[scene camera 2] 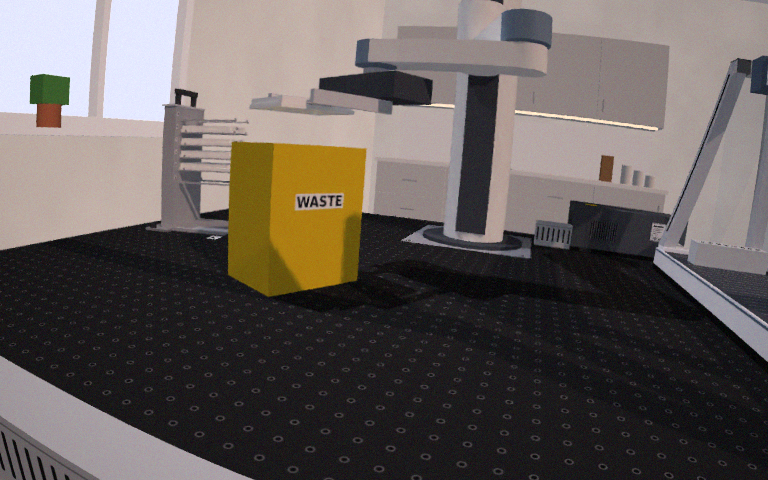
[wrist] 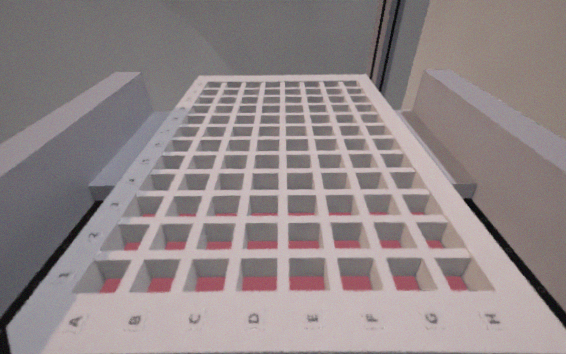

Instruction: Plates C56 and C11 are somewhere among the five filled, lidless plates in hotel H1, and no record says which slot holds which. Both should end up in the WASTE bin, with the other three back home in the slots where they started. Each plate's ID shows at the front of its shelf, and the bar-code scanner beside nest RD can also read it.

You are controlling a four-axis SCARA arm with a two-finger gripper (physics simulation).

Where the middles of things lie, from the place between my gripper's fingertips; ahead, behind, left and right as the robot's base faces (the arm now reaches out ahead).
Right now the dark grey unit [scene camera 2: 636, 227] is 69 cm behind my hand, 61 cm to the left of it and 21 cm below it.
